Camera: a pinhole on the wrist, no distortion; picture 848 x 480 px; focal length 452.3 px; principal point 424.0 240.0 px. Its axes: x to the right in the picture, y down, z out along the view. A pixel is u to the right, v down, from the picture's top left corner.
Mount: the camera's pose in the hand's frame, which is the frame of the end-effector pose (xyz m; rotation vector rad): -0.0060 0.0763 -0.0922 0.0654 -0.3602 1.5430
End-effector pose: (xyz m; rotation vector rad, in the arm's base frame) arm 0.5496 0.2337 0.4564 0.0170 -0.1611 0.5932
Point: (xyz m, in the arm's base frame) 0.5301 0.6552 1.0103
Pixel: outside the picture
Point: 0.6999 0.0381 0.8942
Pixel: 273 83
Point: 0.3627 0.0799 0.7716
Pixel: 438 330
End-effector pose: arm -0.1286 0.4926 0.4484 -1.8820 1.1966 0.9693
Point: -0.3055 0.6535 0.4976
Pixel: 591 433
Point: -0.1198 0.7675 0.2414
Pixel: 397 74
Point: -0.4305 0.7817 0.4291
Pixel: 676 365
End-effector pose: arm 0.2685 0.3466 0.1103 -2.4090 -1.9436 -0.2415
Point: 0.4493 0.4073 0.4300
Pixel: behind the camera
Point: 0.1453 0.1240 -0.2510
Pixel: 374 426
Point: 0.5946 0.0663 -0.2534
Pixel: outside the picture
